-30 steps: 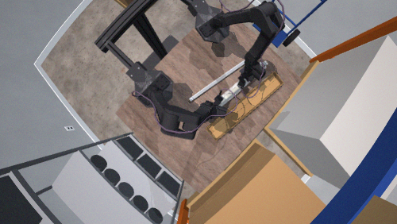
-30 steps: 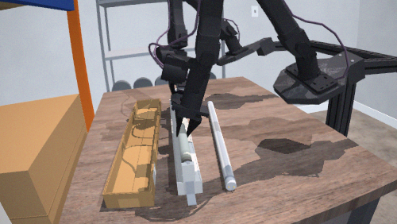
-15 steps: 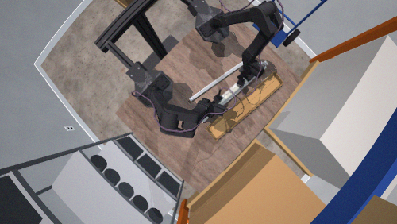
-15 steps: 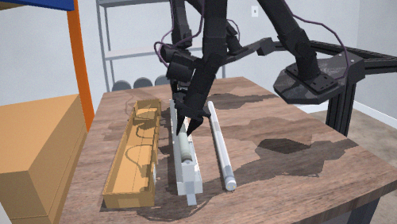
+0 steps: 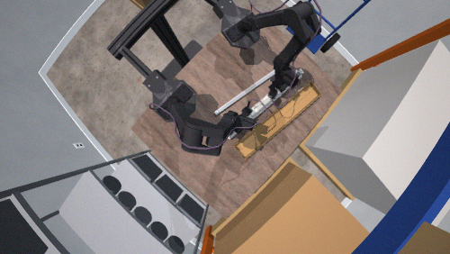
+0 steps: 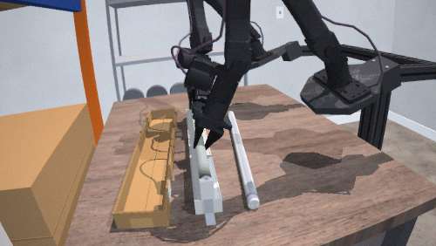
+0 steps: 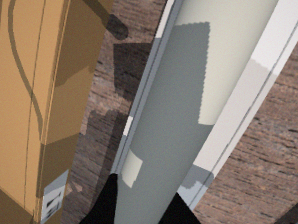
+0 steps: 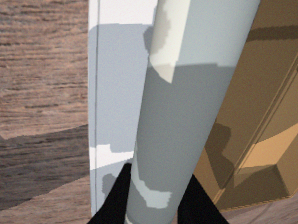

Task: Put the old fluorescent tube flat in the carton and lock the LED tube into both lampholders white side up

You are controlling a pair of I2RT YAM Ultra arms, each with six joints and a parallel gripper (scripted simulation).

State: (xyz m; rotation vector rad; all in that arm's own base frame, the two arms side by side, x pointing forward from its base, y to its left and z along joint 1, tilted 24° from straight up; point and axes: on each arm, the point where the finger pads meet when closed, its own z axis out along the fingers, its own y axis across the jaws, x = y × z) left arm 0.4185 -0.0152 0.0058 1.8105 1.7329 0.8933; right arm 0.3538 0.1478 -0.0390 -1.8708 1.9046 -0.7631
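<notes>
Now: left hand 2 cm past the old fluorescent tube and 12 cm to the left of it. From my left hand the other things lie so: LED tube (14 cm behind, 8 cm to the right, 6 cm below); then carton (12 cm ahead, 13 cm to the right, 5 cm below); then grey light fixture (2 cm behind, 12 cm to the right, 2 cm below).
My right hand is 30 mm short of the old fluorescent tube and 220 mm to the right of it. Round my right hand: LED tube: 90 mm behind, 260 mm to the left, 60 mm below; then carton: 170 mm ahead, 210 mm to the left, 50 mm below; then grey light fixture: 30 mm ahead, 220 mm to the left, 20 mm below.
</notes>
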